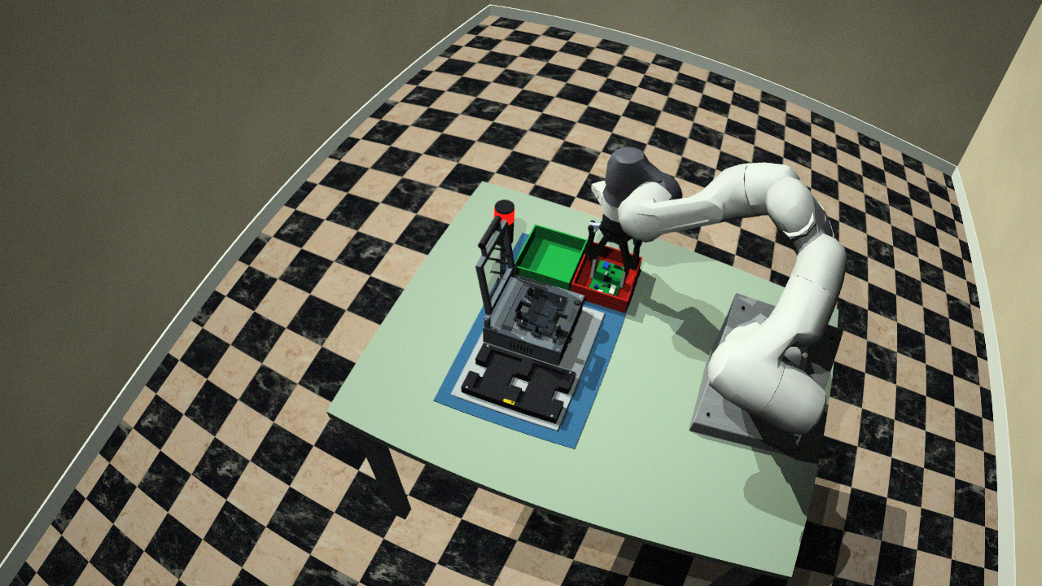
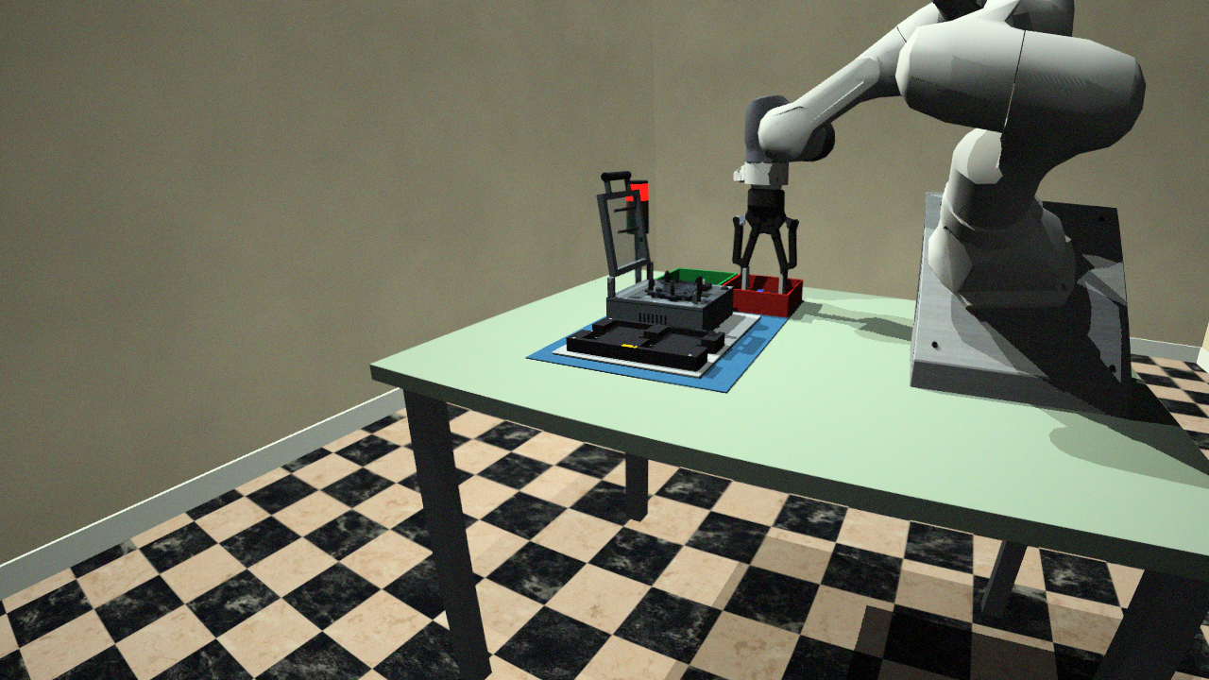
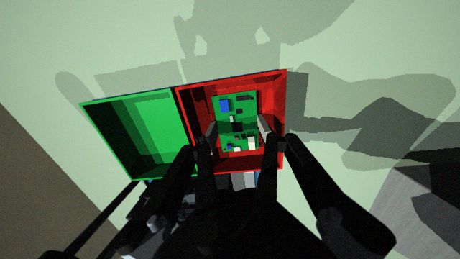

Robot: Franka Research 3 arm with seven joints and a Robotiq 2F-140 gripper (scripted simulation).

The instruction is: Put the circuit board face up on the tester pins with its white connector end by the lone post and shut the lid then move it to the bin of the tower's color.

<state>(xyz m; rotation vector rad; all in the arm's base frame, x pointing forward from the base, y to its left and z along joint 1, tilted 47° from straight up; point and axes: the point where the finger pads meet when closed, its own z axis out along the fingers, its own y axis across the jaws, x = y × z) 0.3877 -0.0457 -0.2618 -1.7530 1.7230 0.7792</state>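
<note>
Now: hand 30 mm above the red bin. Also, from my hand: tester plate (110 mm ahead, 210 mm to the left, 30 mm above); then green circuit board (20 mm below); then green bin (150 mm ahead, 30 mm below).
</note>
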